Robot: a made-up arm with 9 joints.
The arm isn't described. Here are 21 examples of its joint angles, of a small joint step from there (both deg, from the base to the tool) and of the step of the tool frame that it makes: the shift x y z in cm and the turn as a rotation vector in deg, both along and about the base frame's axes.
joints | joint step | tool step
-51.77 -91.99 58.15 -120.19 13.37 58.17 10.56 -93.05 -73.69 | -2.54 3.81 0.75 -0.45 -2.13 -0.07 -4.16 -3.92 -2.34 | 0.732 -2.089 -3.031 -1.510 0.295 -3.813
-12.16 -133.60 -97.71 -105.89 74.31 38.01 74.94 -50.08 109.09 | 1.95 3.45 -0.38 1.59 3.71 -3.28 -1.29 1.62 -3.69 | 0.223 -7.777 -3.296 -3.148 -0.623 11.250
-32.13 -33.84 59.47 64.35 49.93 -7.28 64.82 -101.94 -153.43 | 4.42 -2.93 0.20 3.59 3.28 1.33 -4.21 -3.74 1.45 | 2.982 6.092 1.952 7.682 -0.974 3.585
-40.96 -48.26 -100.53 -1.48 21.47 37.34 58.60 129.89 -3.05 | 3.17 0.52 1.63 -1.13 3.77 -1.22 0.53 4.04 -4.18 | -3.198 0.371 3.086 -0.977 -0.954 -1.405
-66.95 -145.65 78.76 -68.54 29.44 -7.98 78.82 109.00 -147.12 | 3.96 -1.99 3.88 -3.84 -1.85 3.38 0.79 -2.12 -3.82 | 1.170 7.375 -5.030 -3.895 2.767 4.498
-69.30 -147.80 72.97 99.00 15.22 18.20 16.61 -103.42 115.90 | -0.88 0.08 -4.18 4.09 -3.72 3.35 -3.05 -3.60 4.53 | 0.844 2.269 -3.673 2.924 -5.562 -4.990
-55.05 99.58 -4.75 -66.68 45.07 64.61 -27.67 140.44 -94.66 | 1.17 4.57 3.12 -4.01 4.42 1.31 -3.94 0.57 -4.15 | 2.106 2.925 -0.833 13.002 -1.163 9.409
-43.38 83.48 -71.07 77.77 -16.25 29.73 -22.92 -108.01 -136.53 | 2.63 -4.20 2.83 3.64 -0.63 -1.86 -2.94 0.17 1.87 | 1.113 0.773 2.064 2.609 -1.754 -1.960
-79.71 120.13 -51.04 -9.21 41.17 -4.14 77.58 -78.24 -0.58 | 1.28 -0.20 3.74 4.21 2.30 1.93 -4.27 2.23 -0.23 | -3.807 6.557 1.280 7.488 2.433 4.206
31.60 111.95 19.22 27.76 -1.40 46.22 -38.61 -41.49 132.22 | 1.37 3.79 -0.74 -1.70 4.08 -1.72 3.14 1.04 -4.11 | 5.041 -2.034 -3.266 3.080 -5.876 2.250
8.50 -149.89 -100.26 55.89 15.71 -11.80 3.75 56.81 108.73 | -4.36 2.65 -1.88 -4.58 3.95 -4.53 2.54 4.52 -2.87 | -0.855 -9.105 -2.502 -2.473 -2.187 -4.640
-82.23 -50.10 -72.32 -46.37 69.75 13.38 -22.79 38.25 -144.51 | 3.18 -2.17 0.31 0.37 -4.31 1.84 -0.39 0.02 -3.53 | 0.316 1.814 -1.411 6.972 4.959 -3.582
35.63 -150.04 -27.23 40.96 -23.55 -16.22 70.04 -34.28 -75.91 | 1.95 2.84 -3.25 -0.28 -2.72 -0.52 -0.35 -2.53 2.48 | 1.152 0.570 -2.408 2.453 -0.094 4.006
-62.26 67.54 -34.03 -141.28 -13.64 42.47 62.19 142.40 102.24 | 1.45 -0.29 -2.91 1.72 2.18 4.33 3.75 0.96 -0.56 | 5.996 2.701 0.043 -2.516 5.589 1.588
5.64 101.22 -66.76 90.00 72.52 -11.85 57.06 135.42 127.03 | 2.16 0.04 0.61 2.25 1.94 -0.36 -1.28 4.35 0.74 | 1.893 -1.731 2.181 -2.483 1.198 2.593
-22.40 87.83 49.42 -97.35 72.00 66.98 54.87 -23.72 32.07 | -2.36 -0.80 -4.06 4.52 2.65 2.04 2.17 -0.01 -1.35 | -0.715 -11.876 2.070 -7.668 -0.031 -5.172
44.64 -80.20 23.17 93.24 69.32 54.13 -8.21 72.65 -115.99 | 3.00 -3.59 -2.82 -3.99 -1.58 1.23 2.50 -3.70 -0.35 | 4.425 0.573 -2.472 0.807 3.778 3.806
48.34 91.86 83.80 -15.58 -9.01 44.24 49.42 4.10 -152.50 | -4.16 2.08 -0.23 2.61 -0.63 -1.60 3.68 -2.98 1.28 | 6.951 -8.056 3.081 -2.114 -6.329 -2.432
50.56 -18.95 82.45 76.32 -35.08 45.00 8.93 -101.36 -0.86 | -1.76 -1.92 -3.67 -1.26 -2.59 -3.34 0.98 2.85 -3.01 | -1.845 -1.753 -0.275 -2.205 0.897 2.387
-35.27 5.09 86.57 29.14 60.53 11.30 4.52 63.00 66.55 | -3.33 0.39 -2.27 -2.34 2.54 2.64 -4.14 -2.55 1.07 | -0.867 -2.981 -7.701 -10.164 -3.297 2.198
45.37 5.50 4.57 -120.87 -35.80 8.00 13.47 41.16 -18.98 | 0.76 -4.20 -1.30 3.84 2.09 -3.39 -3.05 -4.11 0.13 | -2.125 -5.432 -2.794 -1.526 2.028 -6.154
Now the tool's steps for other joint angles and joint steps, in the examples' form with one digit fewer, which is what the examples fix.
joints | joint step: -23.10 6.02 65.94 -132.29 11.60 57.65 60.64 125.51 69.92 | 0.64 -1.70 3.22 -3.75 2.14 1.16 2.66 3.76 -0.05
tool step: 5.42 3.16 -0.75 1.66 -4.17 -1.71
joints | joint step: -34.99 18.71 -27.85 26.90 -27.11 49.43 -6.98 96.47 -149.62 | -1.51 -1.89 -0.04 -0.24 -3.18 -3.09 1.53 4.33 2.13
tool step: 4.68 3.49 -1.69 -2.75 1.22 -5.00
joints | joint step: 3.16 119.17 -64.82 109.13 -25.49 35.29 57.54 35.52 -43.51 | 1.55 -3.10 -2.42 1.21 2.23 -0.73 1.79 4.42 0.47
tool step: 4.09 1.13 -0.82 -0.39 -2.93 -1.98
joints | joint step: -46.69 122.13 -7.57 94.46 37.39 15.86 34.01 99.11 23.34 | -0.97 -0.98 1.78 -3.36 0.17 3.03 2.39 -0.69 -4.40
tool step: -1.19 1.92 3.54 8.99 1.81 -0.19
